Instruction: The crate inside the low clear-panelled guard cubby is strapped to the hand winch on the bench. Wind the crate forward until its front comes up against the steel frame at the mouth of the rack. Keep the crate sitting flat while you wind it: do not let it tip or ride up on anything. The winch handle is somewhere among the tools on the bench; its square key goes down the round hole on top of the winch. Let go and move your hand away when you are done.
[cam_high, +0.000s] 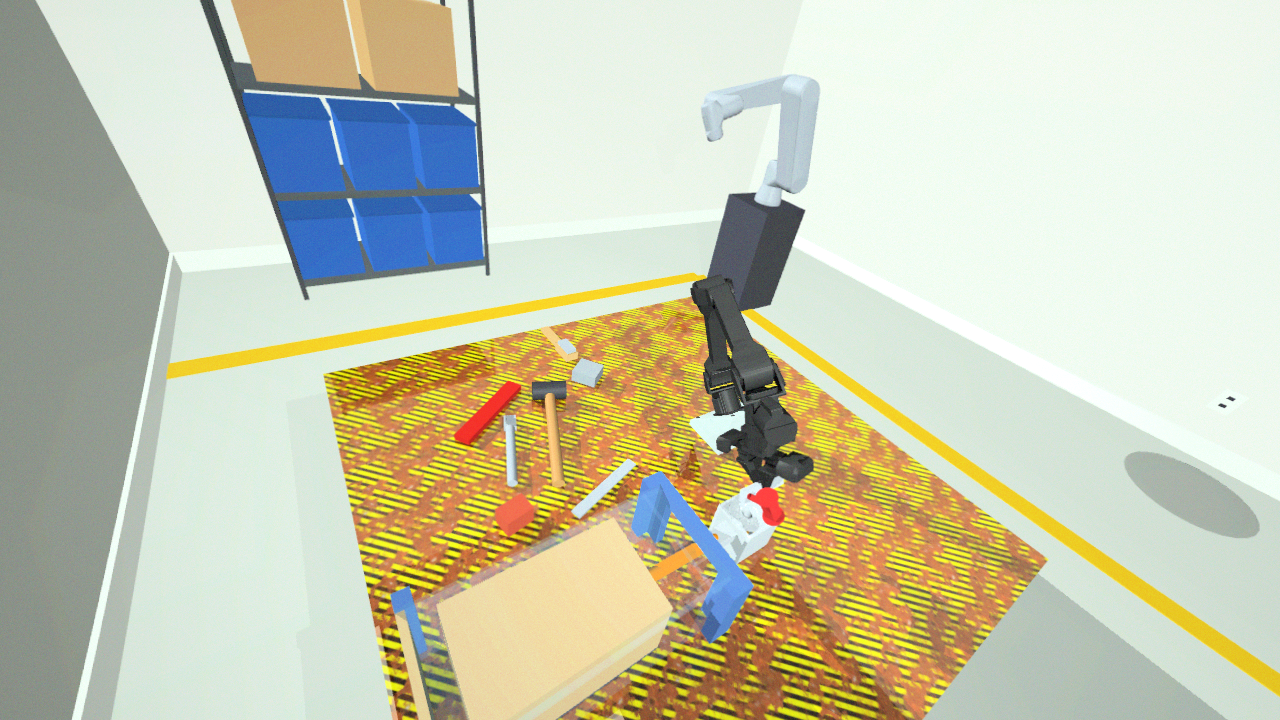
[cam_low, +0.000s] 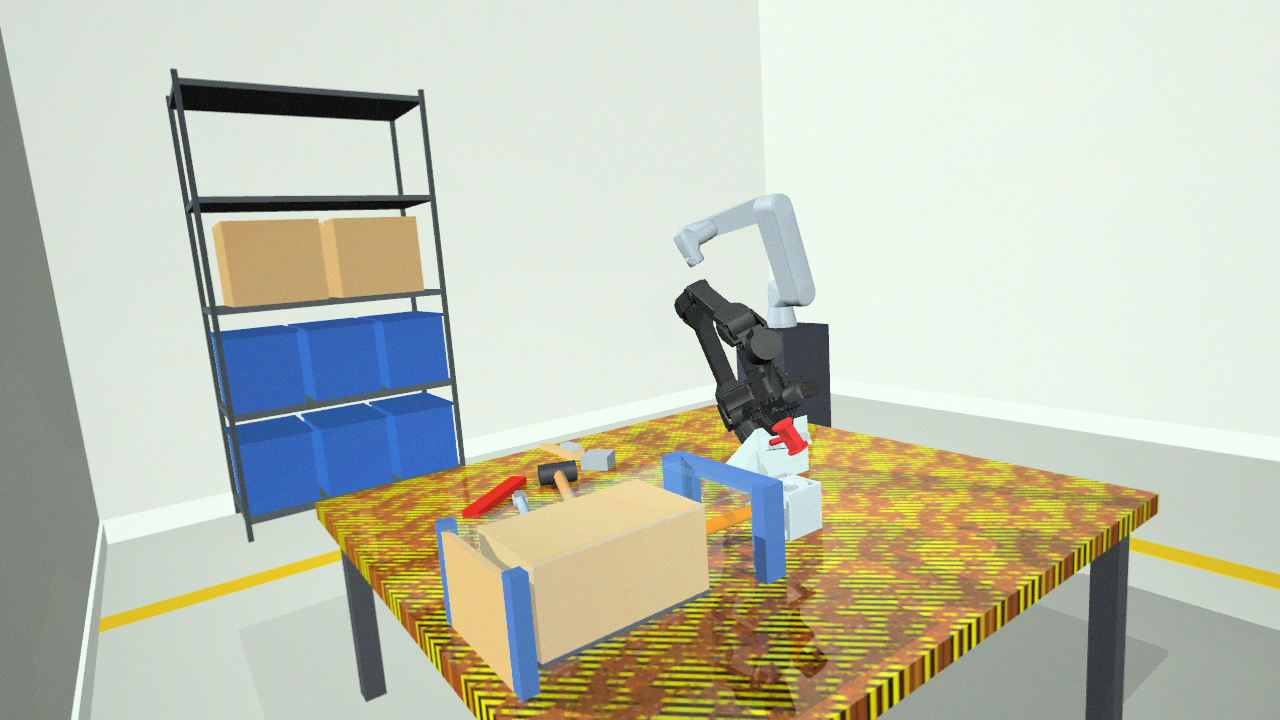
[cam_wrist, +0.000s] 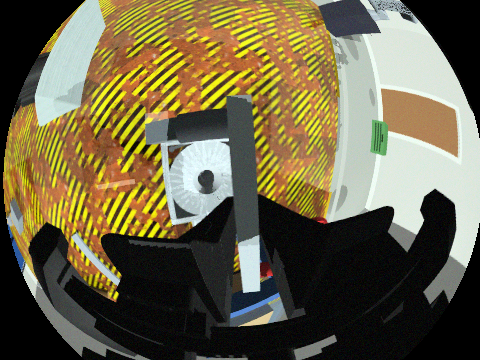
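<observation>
The winch handle is 1 cm ahead of my gripper tip and 1 cm above it. From my gripper tip the other things lie so: red grip: 5 cm ahead, 3 cm to the left, 3 cm above; then blue steel frame: 17 cm ahead, 5 cm below; then grey winch: 1 cm behind, 1 cm to the right, 13 cm below.
</observation>
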